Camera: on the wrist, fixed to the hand. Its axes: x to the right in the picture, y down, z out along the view.
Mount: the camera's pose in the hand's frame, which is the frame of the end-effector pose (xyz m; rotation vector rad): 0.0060 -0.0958 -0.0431 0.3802 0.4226 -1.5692
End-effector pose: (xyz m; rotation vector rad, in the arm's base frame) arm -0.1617 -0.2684 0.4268 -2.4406 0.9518 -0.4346
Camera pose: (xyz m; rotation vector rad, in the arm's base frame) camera -0.1248 -0.2248 0.5152 -2.2322 -1.0698 -1.4489
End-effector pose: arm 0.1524 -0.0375 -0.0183 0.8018 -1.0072 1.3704
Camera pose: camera 0.2516 -0.0024 -0.0197 1.1074 0.3383 0.2592
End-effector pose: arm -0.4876 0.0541 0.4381 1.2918 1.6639 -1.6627
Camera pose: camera -0.5583 0.1125 0.4898 -0.1124 -1.6559 1.4208
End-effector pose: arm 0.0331 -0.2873 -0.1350 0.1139 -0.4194 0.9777
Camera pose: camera 0.1275 -0.3242 -0.1631 0.4781 0.2941 -0.4967
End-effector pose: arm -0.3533 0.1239 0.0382 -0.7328 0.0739 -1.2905
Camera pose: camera -0.4512 0.0908 0.0577 -0.0375 -0.4948 -2.8270
